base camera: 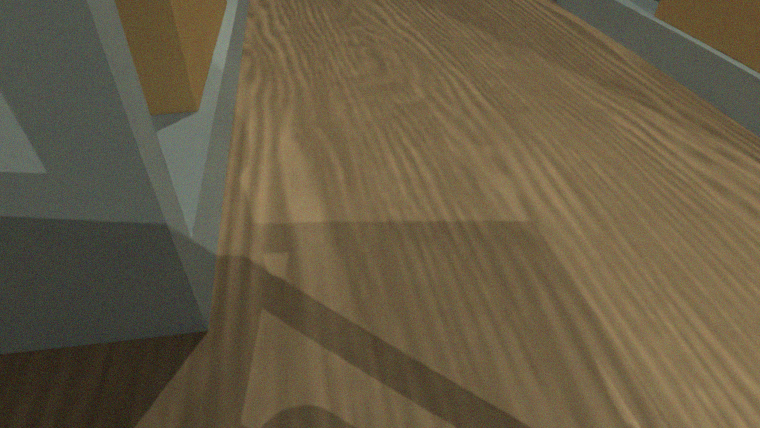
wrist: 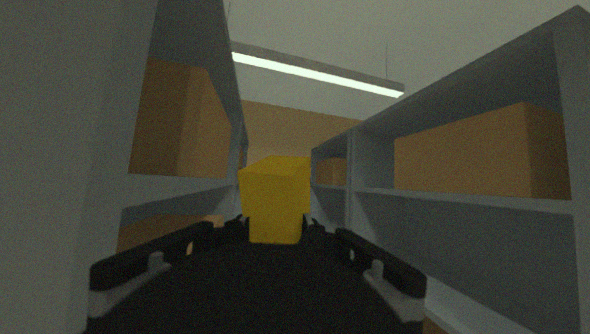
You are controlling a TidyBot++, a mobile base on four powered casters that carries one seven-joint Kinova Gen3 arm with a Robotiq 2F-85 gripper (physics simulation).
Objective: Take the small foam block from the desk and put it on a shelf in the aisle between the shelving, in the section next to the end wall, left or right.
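The small yellow foam block is held between the fingertips of my gripper in the middle of the wrist view. My gripper is shut on it and points along the aisle. The left shelving stands close on the left. The right shelving runs along the right side, with a middle shelf board and upright dividers. The end wall shows beyond the block at the far end. The lower part of the end section is partly hidden by the block and gripper.
Brown boxes stand in the shelving: a large box at right, a smaller box farther along, and a box at left. The wooden floor runs between the shelving. A ceiling lamp hangs above.
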